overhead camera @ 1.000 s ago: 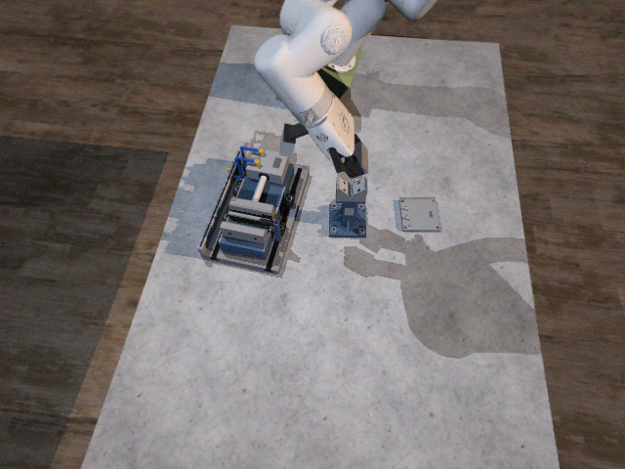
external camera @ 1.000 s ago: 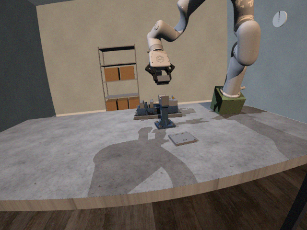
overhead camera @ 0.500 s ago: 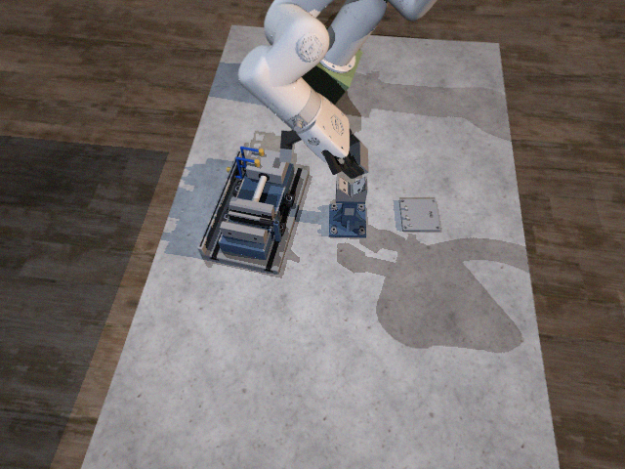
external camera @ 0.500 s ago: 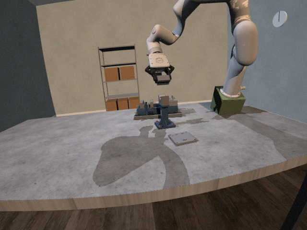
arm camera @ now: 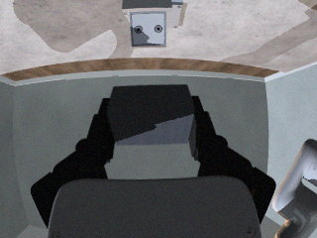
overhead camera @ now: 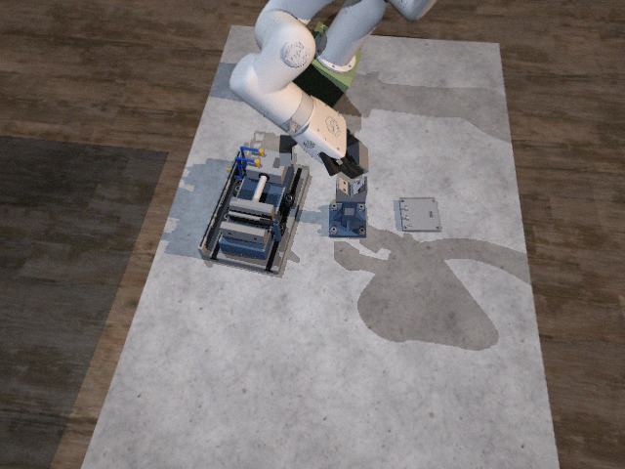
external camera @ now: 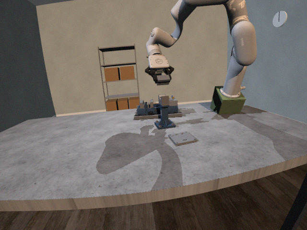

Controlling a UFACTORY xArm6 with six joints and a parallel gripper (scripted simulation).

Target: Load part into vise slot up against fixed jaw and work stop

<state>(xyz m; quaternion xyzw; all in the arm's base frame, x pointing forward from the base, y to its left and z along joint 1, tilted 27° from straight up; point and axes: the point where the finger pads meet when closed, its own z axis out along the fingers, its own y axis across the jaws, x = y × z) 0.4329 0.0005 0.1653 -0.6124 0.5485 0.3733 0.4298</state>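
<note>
My gripper is now 10 mm to the right of the part and 10 mm above it. From my hand the other things lie so: air cylinder rod (210 mm to the right, 170 mm below, 10 mm behind); air cylinder (200 mm to the right, 170 mm below, 90 mm behind); blue vise body (210 mm to the right, 200 mm below).
</note>
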